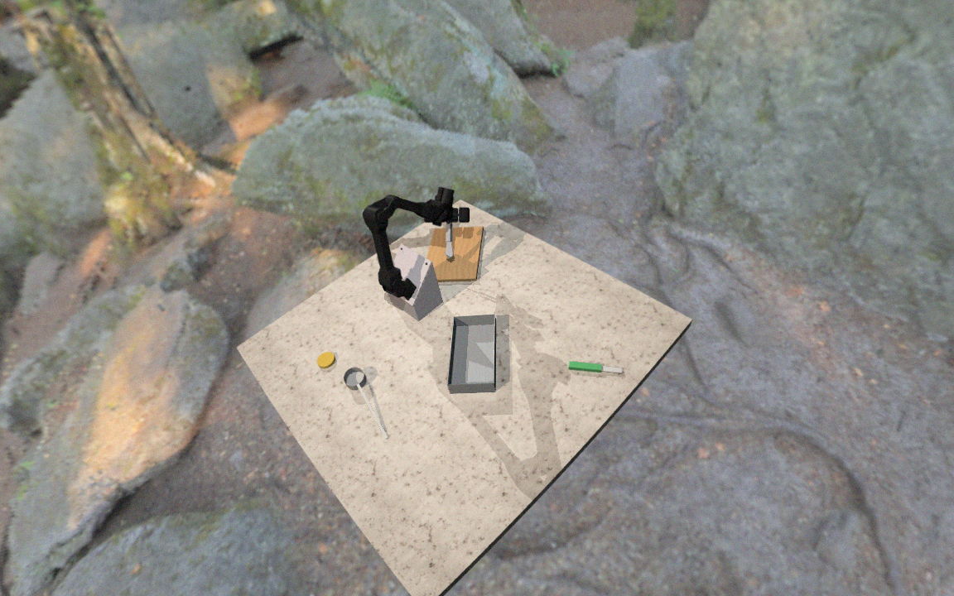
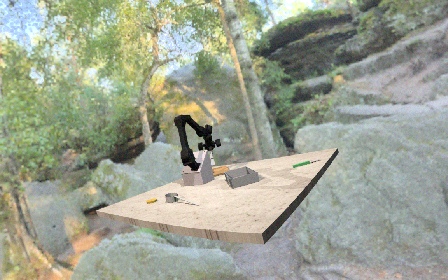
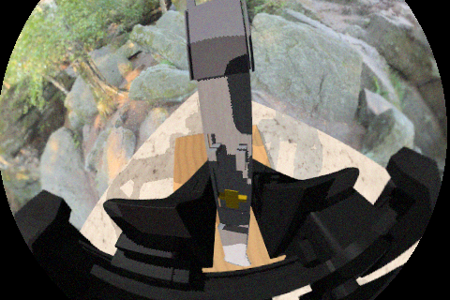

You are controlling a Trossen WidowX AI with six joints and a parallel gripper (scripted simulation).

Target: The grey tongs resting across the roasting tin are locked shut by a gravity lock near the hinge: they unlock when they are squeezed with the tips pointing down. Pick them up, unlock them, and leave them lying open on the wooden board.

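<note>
My gripper tip is now 20 mm short of the small yellow part, 20 mm to the left of it and 20 mm below it. Round my gripper tip: yellow disc: 140 mm ahead, 750 mm to the right, 180 mm below; then roasting tin: 530 mm ahead, 320 mm to the right, 170 mm below; then wooden board: 10 mm ahead, 30 mm to the right, 190 mm below.
</note>
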